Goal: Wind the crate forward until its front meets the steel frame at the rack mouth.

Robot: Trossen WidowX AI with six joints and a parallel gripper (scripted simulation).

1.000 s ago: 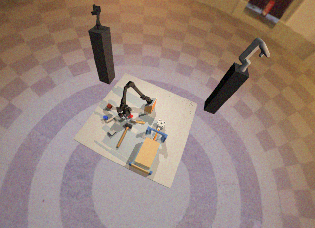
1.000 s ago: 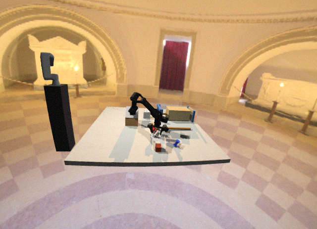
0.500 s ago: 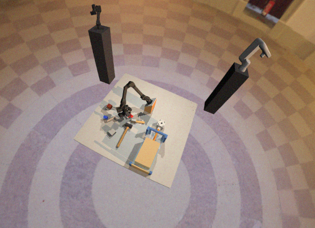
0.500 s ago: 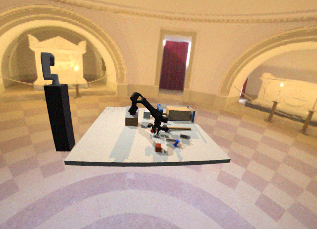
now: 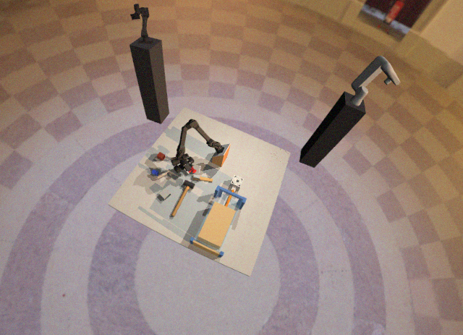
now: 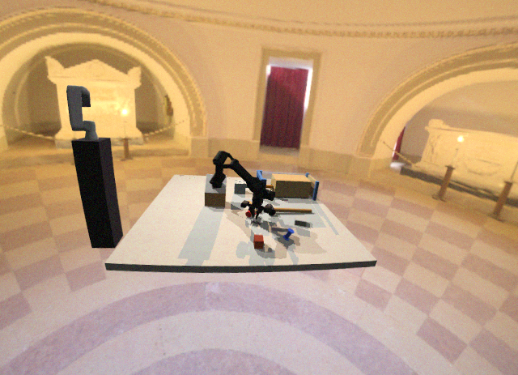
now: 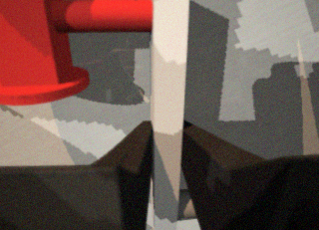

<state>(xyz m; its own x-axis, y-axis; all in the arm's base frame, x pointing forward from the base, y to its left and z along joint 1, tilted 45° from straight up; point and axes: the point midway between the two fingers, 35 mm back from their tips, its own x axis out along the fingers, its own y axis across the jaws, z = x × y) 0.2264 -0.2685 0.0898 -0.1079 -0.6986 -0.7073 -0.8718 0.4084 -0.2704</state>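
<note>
The red knob is 1 cm behind my gripper tip, 6 cm to the left of it and 1 cm above it. From my gripper tip the other things lie so: blue knob: 15 cm ahead, 21 cm to the right, 2 cm above; red-knobbed handle: 2 cm to the left, 1 cm above; grey block: 29 cm ahead, 5 cm to the right.
</note>
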